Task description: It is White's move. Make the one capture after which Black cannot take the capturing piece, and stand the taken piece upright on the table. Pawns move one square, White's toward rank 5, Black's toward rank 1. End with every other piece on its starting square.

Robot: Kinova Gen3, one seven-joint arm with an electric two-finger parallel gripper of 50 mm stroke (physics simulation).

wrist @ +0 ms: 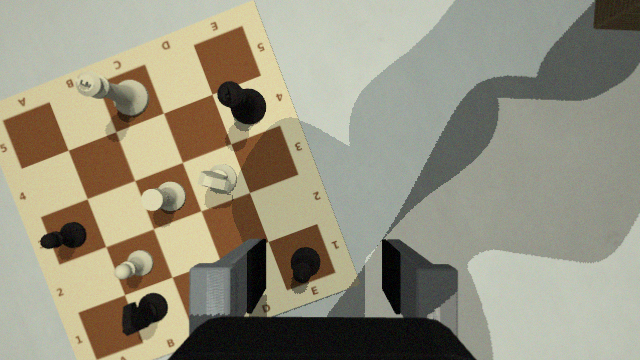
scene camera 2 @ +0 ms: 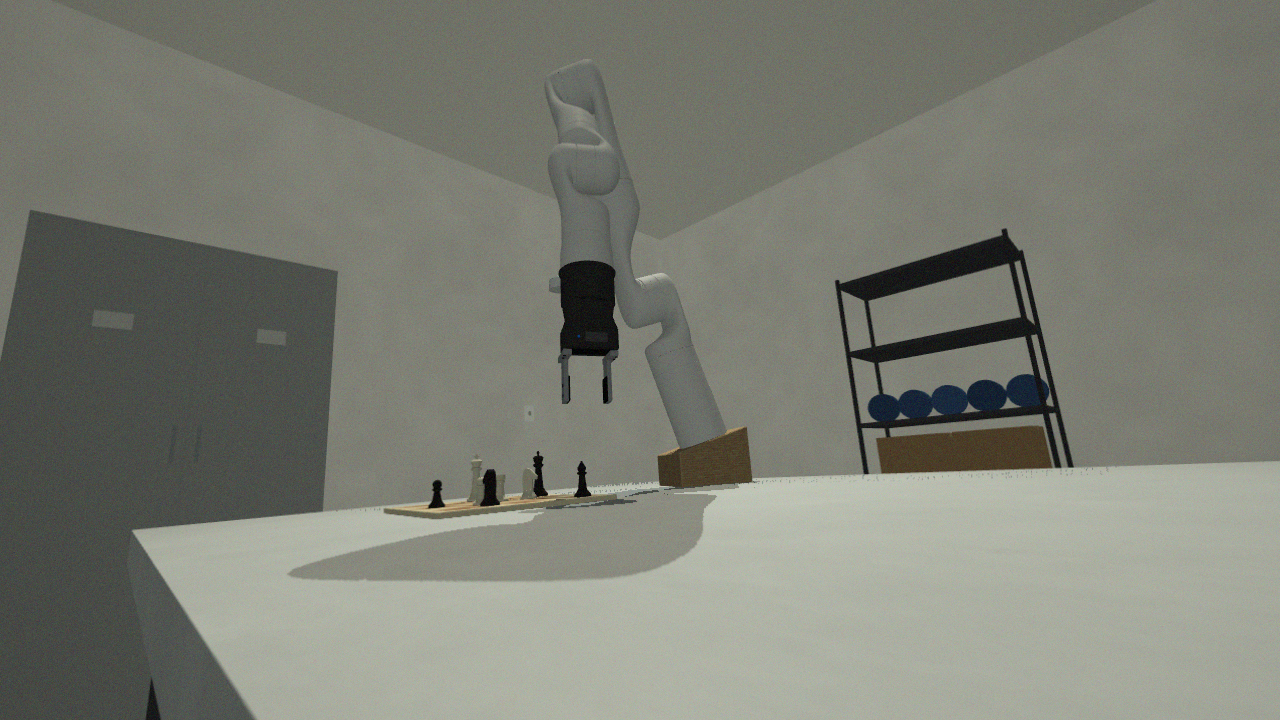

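Where they show: gripper, between the fingertips: [wrist: 323, 264] [scene camera 2: 587, 402]; arm's base, origin of its link: [scene camera 2: 703, 440].
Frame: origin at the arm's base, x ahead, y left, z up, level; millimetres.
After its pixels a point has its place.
Observation:
My gripper [scene camera 2: 587, 402] {x 325, y -1, z 49 mm} [wrist: 323, 264] {x 325, y -1, z 49 mm} is open and empty, high above the board [scene camera 2: 404, 511] {x 508, y -128, z -74 mm} [wrist: 270, 70] {x 291, y -115, z -73 mm}. All pieces stand upright: white king [scene camera 2: 476, 480] {x 386, y -156, z -45 mm} [wrist: 132, 97] {x 379, y -155, z -60 mm} on C5, white rook [wrist: 172, 196] {x 399, y -84, z -60 mm} on C3, white knight [scene camera 2: 528, 484] {x 369, y -71, z -54 mm} [wrist: 225, 177] {x 360, y -71, z -57 mm} on D3, white pawn [wrist: 141, 263] {x 448, y -60, z -63 mm} on B2, black king [scene camera 2: 538, 476] {x 323, y -100, z -45 mm} [wrist: 249, 106] {x 317, y -98, z -51 mm} on E4, black pawn [scene camera 2: 435, 494] {x 483, y -106, z -58 mm} [wrist: 74, 234] {x 475, y -106, z -65 mm} on A3, black knight [scene camera 2: 488, 488] {x 470, y -26, z -54 mm} [wrist: 152, 307] {x 460, y -30, z -62 mm} on B1, black bishop [scene camera 2: 581, 480] {x 358, y 13, z -53 mm} [wrist: 305, 261] {x 351, y 8, z -55 mm} on E1. The left finger hides part of C1 and D1 in the wrist view.
The board lies on a pale table [scene camera 2: 716, 617] {x 733, y 387, z -79 mm} [wrist: 565, 305] {x 223, y 150, z -79 mm}. The arm's wooden base block [scene camera 2: 707, 461] {x 54, y 33, z -39 mm} [wrist: 617, 14] {x 90, y 0, z -54 mm} stands beyond the board. A black shelf rack [scene camera 2: 939, 336] and a grey cabinet [scene camera 2: 179, 376] are in the background. Arm shadows cross part of the board and table.

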